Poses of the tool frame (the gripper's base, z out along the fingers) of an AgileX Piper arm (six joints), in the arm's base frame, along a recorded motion.
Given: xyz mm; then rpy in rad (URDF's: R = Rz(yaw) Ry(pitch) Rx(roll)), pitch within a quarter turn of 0, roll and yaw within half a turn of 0.
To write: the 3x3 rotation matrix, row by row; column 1 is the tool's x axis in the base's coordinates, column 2 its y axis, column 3 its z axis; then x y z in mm. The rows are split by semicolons. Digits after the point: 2 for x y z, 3 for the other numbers.
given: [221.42 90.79 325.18 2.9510 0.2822 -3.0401]
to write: -0.956 -0.152 0.253; -0.097 0.971 0.216; -0.278 0.182 -0.943; 221.42 90.79 325.18
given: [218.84 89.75 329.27 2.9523 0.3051 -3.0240]
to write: -0.947 -0.171 0.271; -0.112 0.969 0.221; -0.300 0.179 -0.937; 218.84 89.75 329.27
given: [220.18 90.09 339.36 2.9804 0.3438 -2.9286]
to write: -0.920 -0.262 0.291; -0.199 0.953 0.227; -0.337 0.151 -0.929; 220.18 90.09 339.36
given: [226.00 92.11 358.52 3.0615 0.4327 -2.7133]
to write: -0.826 -0.445 0.347; -0.377 0.893 0.246; -0.419 0.073 -0.905; 226.00 92.11 358.52
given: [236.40 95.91 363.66 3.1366 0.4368 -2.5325]
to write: -0.743 -0.574 0.344; -0.518 0.819 0.246; -0.423 0.005 -0.906; 236.40 95.91 363.66
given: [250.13 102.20 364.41 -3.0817 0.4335 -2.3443]
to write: -0.634 -0.697 0.336; -0.649 0.715 0.258; -0.420 -0.054 -0.906; 250.13 102.20 364.41
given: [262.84 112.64 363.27 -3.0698 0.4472 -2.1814]
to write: -0.517 -0.799 0.306; -0.739 0.597 0.312; -0.432 -0.065 -0.899; 262.84 112.64 363.27
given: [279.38 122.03 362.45 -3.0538 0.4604 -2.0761]
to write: -0.434 -0.853 0.291; -0.784 0.516 0.345; -0.444 -0.079 -0.892; 279.38 122.03 362.45
